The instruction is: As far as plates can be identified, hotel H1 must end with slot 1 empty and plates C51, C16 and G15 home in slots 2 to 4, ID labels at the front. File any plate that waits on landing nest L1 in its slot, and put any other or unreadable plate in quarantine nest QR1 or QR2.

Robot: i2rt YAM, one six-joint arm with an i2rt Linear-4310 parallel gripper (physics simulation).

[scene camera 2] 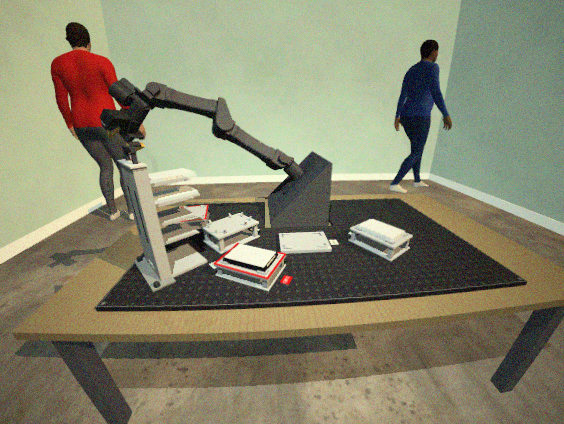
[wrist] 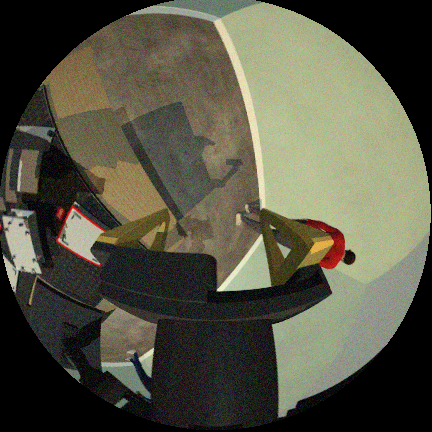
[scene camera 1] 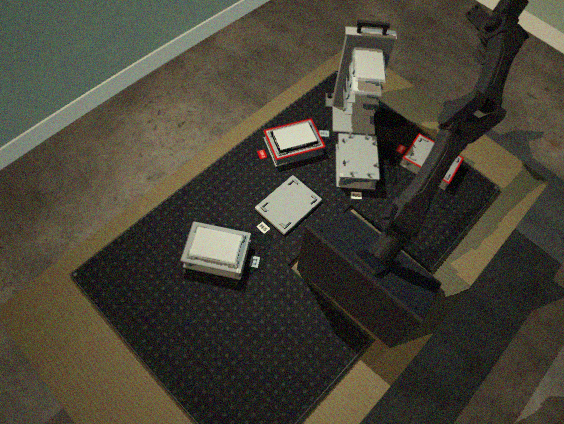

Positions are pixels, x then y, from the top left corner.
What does my gripper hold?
Nothing.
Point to a flat grey nest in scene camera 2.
303,242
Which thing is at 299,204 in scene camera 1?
A flat grey nest.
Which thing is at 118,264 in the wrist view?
My gripper.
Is my gripper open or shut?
Open.
